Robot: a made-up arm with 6 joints.
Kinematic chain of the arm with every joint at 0, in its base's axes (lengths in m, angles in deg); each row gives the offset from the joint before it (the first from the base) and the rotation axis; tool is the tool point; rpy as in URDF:
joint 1: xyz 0 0 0.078 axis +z
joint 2: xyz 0 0 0 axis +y
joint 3: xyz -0.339 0 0.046 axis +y
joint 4: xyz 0.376 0 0.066 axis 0.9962 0 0.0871
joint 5: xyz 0 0 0 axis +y
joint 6: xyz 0.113 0 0.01 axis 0.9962 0 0.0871
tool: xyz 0 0 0 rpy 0 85 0
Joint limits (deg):
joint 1: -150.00..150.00
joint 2: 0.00..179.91
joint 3: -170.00..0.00
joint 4: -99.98..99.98
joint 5: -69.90..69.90
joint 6: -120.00..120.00
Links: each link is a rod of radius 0.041 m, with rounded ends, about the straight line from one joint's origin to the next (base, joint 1, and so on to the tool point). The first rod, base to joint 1, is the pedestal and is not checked.
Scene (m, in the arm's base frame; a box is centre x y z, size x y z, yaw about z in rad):
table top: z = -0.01
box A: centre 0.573 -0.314 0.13 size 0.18 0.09 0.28 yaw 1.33
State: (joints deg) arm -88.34 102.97 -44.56 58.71 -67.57 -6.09
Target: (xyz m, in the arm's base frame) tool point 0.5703 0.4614 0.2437
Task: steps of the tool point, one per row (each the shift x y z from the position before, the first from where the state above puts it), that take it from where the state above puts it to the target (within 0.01 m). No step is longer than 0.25 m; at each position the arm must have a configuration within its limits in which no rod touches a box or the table.
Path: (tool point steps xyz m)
1: 0.1233 -0.0436 0.1209
2: 0.1223 0.0251 0.1364
3: 0.0844 0.0861 0.1404
4: 0.0174 0.1198 0.1317
5: 0.1471 0.0562 -0.0464
6: 0.1243 0.1169 -0.0637
7: 0.0770 0.1653 -0.0807
8: 0.0119 0.1918 -0.0959
9: -0.0606 0.1898 -0.1091

